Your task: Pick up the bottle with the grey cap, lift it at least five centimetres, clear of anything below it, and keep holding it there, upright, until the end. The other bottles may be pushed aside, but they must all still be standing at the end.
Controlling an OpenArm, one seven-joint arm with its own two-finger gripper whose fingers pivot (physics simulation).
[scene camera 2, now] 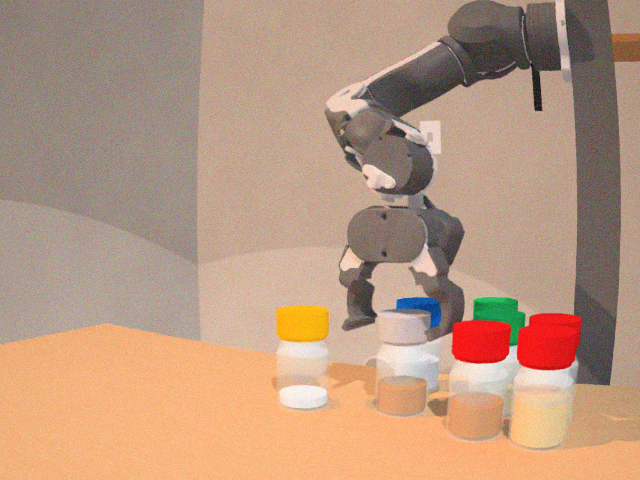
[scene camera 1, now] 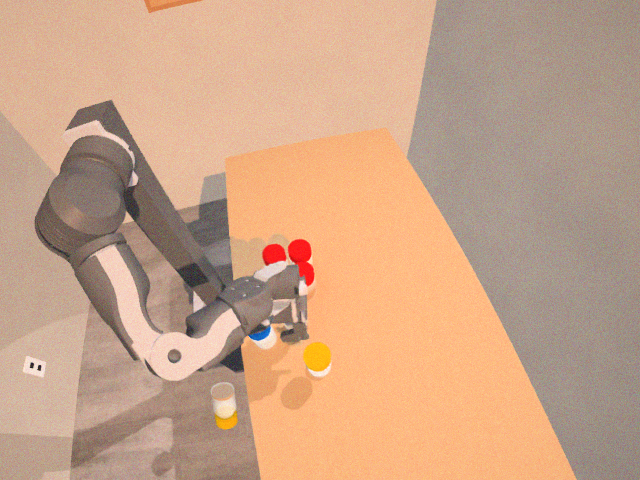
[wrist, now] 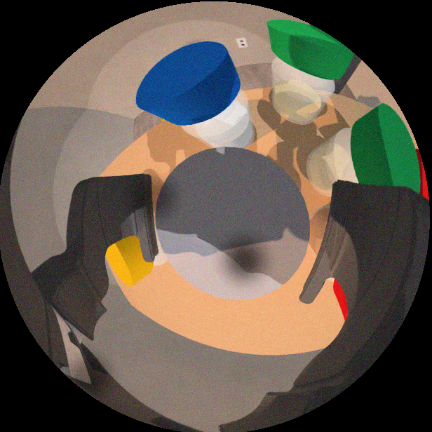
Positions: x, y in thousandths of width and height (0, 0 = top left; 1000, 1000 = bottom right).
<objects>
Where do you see a blue-capped bottle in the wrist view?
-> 455, 200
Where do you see a green-capped bottle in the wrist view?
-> At 853, 355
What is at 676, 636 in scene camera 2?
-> A blue-capped bottle.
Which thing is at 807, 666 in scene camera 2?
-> A green-capped bottle.
</objects>
